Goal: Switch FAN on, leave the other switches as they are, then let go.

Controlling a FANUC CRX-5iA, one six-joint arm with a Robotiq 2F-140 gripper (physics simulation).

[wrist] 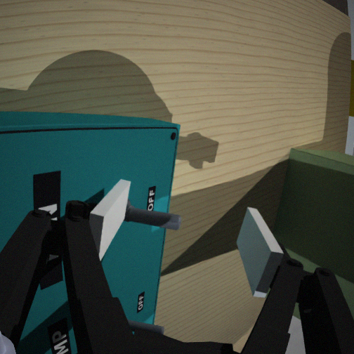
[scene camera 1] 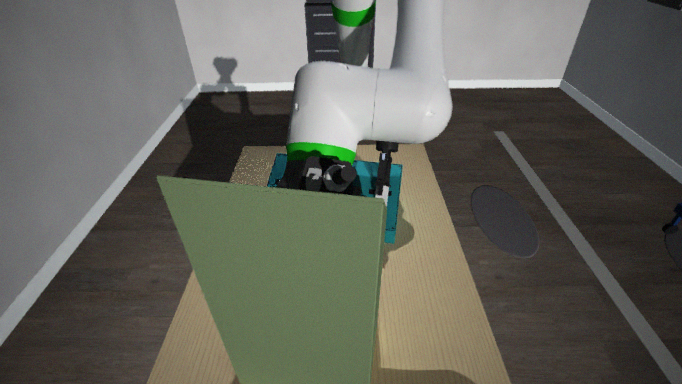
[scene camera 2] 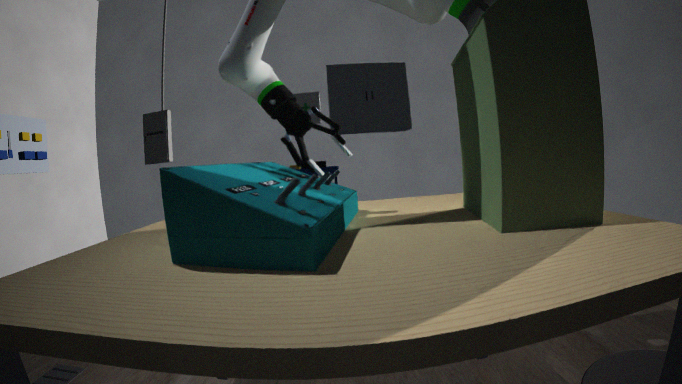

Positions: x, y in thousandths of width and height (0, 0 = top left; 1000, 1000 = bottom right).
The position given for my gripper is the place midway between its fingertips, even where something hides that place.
I see my gripper (scene camera 2: 496, 436) and a teal switch console (scene camera 1: 581, 441).
My gripper is seen too in the wrist view (wrist: 521, 603) and in scene camera 1 (scene camera 1: 558, 538). The teal switch console is seen too in the wrist view (wrist: 168, 442).
